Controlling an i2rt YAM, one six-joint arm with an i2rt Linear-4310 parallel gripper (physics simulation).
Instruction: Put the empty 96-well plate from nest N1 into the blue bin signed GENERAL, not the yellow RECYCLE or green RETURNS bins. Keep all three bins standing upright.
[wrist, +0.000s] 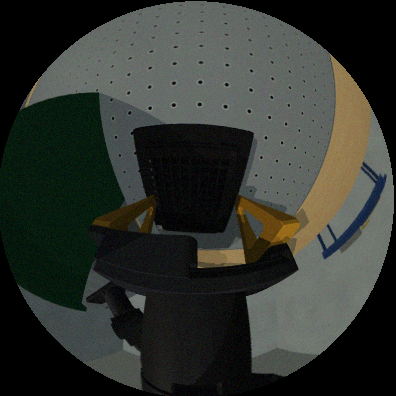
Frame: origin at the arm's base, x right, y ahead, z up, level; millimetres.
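Seen in the pictures: gripper, fingertip midpoint: (195, 198); arm's base, origin of the base link: (110, 288).
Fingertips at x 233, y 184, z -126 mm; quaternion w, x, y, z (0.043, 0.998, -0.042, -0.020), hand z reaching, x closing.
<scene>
Offsets run from my fingertips to a thing's middle. "*": to the spot under its first point. Level surfaces: height alone.
A dark, near-black rectangular block with a grid of wells @(* dx -1, dy +26, dz -8 mm) (192, 175), which looks like the 96-well plate in its nest, sits on the perforated grey board in the middle of the view. Plate and nest are too dark to tell apart. My gripper (195, 198) is open, with one orange finger on each side of the block's near end. I cannot tell how high the fingertips are above it. A large dark green surface @(* dx -112, dy +69, dz +68 mm) (55, 195), perhaps the side of the green bin, fills the left. No sign shows on it. The blue GENERAL bin and the yellow bin cannot be made out.
The grey perforated board @(dz -24 mm) (200, 50) spreads behind and around the block. A light wooden table edge (350, 125) curves down the right side. Beyond it is a blue rail frame (352, 226) against the pale background. A dark arm part (125, 320) shows at the lower left.
</scene>
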